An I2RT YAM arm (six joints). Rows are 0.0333 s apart.
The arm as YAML. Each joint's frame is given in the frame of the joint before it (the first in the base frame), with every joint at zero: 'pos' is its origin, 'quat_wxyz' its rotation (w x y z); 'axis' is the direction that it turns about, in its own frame. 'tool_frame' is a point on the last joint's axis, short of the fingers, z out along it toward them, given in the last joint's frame.
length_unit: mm
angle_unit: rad
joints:
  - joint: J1
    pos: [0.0, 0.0, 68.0]
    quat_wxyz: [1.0, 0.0, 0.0, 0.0]
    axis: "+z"
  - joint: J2
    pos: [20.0, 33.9, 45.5]
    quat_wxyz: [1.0, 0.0, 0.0, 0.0]
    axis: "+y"
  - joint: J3
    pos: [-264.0, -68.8, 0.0]
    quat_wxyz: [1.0, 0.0, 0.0, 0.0]
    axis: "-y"
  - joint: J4
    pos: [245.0, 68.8, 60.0]
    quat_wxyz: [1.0, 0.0, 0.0, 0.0]
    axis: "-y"
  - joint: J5
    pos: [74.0, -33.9, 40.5]
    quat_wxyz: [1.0, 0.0, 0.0, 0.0]
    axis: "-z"
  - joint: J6
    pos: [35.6, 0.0, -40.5]
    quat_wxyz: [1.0, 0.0, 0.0, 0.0]
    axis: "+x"
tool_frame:
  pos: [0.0, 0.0, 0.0]
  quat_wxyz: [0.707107, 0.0, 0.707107, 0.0]
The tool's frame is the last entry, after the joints.
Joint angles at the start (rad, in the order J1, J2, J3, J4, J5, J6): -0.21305 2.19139 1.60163 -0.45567 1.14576 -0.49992
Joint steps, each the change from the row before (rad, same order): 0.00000 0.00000 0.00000 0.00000 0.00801 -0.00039; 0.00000 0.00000 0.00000 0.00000 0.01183 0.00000; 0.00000 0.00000 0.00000 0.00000 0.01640 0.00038; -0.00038 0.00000 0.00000 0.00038 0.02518 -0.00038; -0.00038 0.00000 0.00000 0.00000 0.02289 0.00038; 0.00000 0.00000 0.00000 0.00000 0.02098 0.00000; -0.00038 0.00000 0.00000 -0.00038 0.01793 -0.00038; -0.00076 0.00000 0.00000 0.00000 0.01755 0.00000; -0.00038 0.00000 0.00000 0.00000 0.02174 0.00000; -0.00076 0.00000 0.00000 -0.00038 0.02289 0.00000; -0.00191 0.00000 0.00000 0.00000 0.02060 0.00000; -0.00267 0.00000 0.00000 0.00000 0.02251 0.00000; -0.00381 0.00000 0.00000 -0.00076 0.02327 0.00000; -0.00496 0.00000 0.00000 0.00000 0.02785 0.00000; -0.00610 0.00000 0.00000 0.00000 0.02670 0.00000; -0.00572 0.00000 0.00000 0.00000 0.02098 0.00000
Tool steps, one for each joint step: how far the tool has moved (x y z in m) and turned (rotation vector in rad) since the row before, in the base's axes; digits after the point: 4 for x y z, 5 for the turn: -0.0002 -0.0001 0.0002 -0.00678 0.00183 -0.00388; -0.0002 -0.0001 0.0003 -0.01000 0.00216 -0.00593; -0.0003 -0.0002 0.0005 -0.01387 0.00264 -0.00835; -0.0005 -0.0004 0.0007 -0.02136 0.00460 -0.01289; -0.0005 -0.0004 0.0007 -0.01936 0.00383 -0.01198; -0.0004 -0.0002 0.0006 -0.01773 0.00385 -0.01053; -0.0004 -0.0003 0.0005 -0.01506 0.00403 -0.00927; -0.0004 -0.0004 0.0005 -0.01484 0.00323 -0.00956; -0.0005 -0.0003 0.0006 -0.01837 0.00402 -0.01128; -0.0006 -0.0004 0.0007 -0.01926 0.00461 -0.01224; -0.0006 -0.0009 0.0006 -0.01741 0.00384 -0.01223; -0.0008 -0.0012 0.0007 -0.01901 0.00424 -0.01395; -0.0010 -0.0017 0.0007 -0.01948 0.00519 -0.01547; -0.0012 -0.0022 0.0008 -0.02349 0.00543 -0.01890; -0.0013 -0.0026 0.0008 -0.02249 0.00533 -0.01946; -0.0012 -0.0024 0.0006 -0.01765 0.00429 -0.01622
